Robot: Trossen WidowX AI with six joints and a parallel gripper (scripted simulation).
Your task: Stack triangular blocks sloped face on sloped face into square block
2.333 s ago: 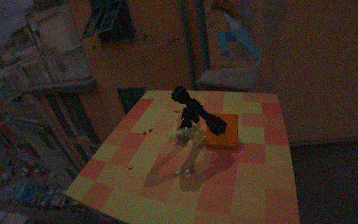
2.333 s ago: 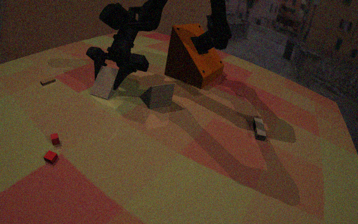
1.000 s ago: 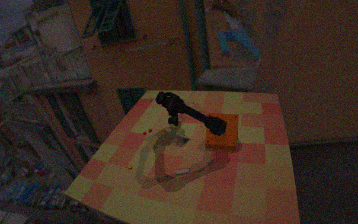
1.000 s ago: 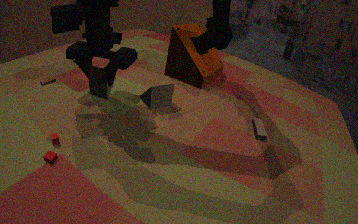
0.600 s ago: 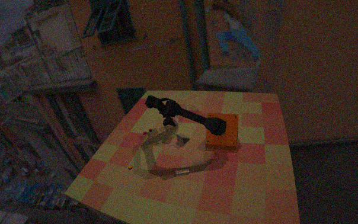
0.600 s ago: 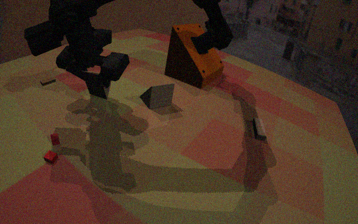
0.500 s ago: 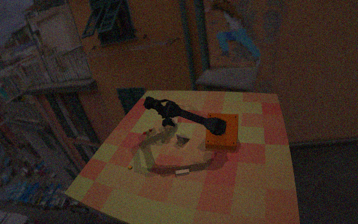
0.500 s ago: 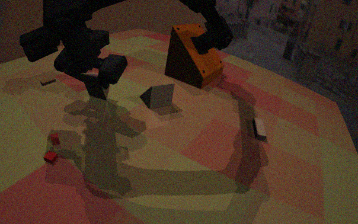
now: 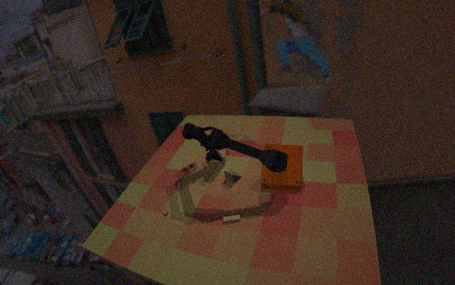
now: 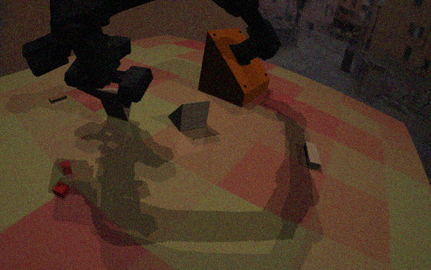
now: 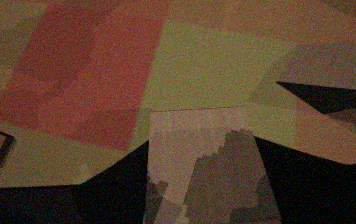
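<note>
Now: the grey triangular block 10 mm above my gripper tip. From my gripper tip the other things lie so: yellow piece 130 mm ahead, 430 mm to the left, 30 mm below.
</note>
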